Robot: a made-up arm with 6 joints. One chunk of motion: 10 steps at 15 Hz.
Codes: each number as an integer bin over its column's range. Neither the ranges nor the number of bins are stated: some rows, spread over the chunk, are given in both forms.
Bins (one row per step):
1: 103 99 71 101 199 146
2: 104 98 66 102 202 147
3: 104 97 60 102 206 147
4: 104 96 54 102 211 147
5: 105 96 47 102 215 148
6: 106 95 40 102 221 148
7: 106 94 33 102 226 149
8: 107 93 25 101 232 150
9: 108 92 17 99 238 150
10: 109 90 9 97 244 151
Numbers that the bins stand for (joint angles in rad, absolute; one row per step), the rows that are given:
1: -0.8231 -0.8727 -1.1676 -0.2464 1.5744 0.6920
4: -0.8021 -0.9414 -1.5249 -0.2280 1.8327 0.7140
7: -0.7602 -0.9872 -1.9664 -0.2280 2.1556 0.7580
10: -0.6974 -1.0788 -2.4708 -0.3198 2.5432 0.8020
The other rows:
2: -0.8021 -0.8956 -1.2727 -0.2280 1.6389 0.7140
3: -0.8021 -0.9185 -1.3988 -0.2280 1.7251 0.7140
5: -0.7812 -0.9414 -1.6721 -0.2280 1.9188 0.7360
6: -0.7602 -0.9643 -1.8192 -0.2280 2.0480 0.7360
8: -0.7393 -1.0101 -2.1345 -0.2464 2.2848 0.7800
9: -0.7184 -1.0330 -2.3027 -0.2831 2.4140 0.7800

